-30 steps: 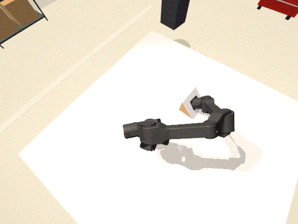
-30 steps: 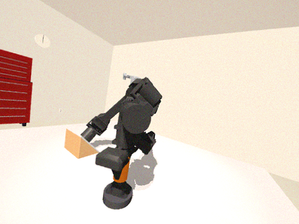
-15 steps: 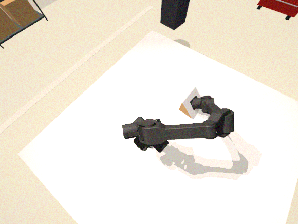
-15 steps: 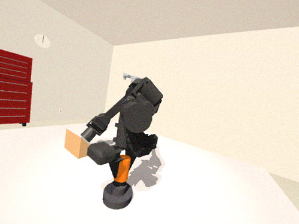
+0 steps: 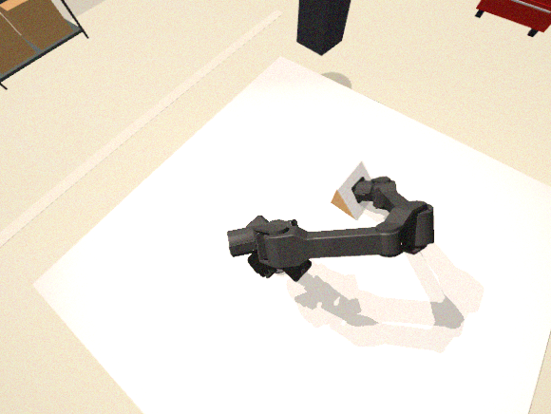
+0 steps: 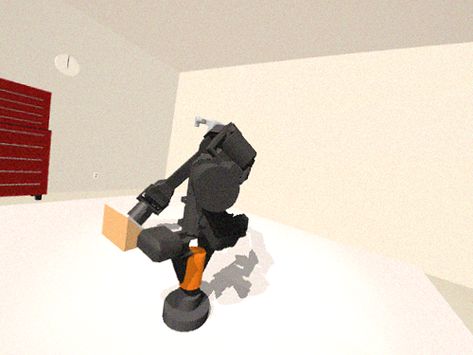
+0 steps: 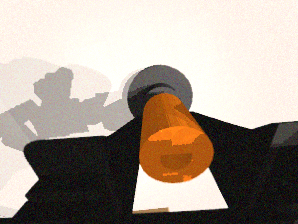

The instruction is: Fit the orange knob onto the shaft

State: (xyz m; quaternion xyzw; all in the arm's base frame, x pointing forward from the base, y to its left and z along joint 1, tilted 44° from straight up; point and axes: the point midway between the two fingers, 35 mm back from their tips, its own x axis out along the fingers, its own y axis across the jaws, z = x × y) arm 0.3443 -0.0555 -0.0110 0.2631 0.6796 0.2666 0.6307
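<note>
Right now my gripper tip is 20 mm below the orange knob. Round my gripper tip: round pedestal: 40 mm below.
</note>
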